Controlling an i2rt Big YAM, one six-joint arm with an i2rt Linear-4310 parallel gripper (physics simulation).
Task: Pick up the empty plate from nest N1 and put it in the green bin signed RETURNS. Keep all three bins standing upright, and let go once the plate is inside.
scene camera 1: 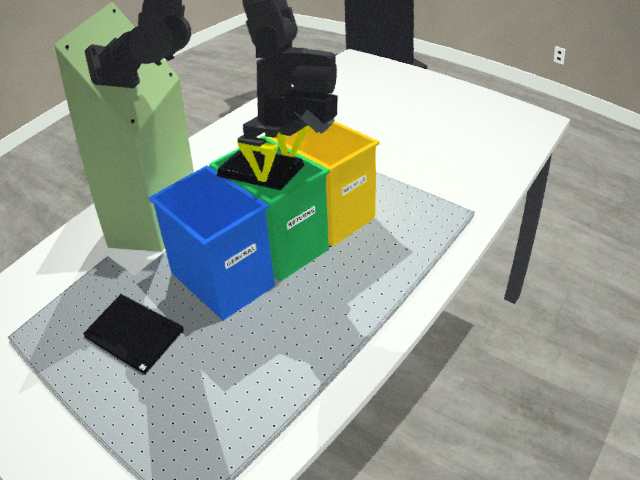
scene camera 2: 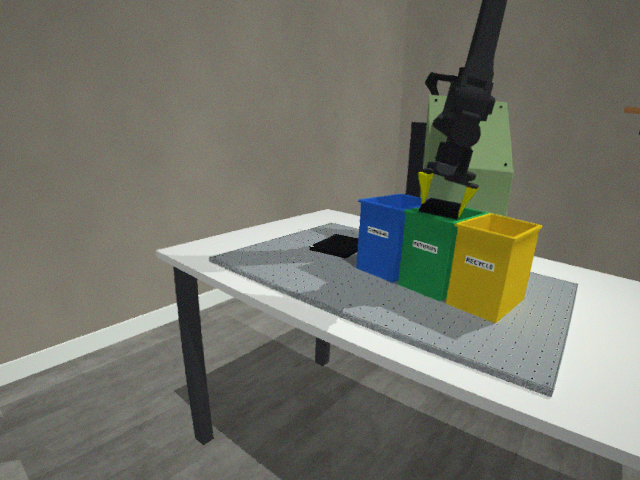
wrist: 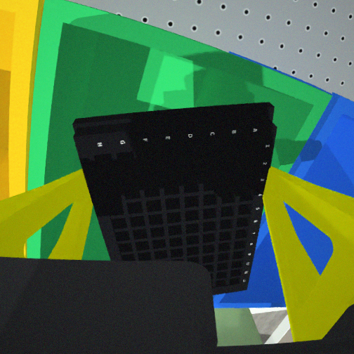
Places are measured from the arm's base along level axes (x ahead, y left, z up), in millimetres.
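Pixels of known places: gripper, fingertip midpoint: (scene camera 1: 275,171) (scene camera 2: 440,210); arm's base, origin of the base link: (scene camera 1: 110,68).
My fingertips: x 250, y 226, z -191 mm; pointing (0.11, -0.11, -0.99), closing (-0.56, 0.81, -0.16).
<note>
Ahead of a thing's pixels: the offset from my fingertips to its top centre. "spot": to the spot under its first point.
The black plate @(24 mm back, 19 mm right, 12 mm up) (scene camera 1: 235,166) (scene camera 2: 438,206) (wrist: 187,165), with a grid of wells and white letters along one edge, is held over the mouth of the green bin @(30 mm back, 4 mm right, 4 mm down) (scene camera 1: 302,253) (scene camera 2: 426,276) (wrist: 50,75) signed RETURNS, at about rim height. One end reaches across the rim towards the blue bin in the wrist view; whether it touches the rim I cannot tell. My gripper (scene camera 1: 277,167) (scene camera 2: 442,209) (wrist: 177,177) is shut on the plate, with a yellow finger on each long side. A flat black piece @(spot: 64 mm ahead, 327 mm right, 173 mm down) (scene camera 1: 134,330) (scene camera 2: 336,245) with a small white mark lies on the perforated board.
The blue bin @(8 mm ahead, 134 mm right, 4 mm down) (scene camera 1: 211,276) (scene camera 2: 378,253) (wrist: 327,145) signed GENERAL and the yellow bin @(66 mm back, 122 mm left, 4 mm down) (scene camera 1: 356,206) (scene camera 2: 475,289) (wrist: 22,100) signed RECYCLE stand upright on either side of the green bin. A light green pedestal (scene camera 1: 124,180) (scene camera 2: 488,188) stands behind them.
</note>
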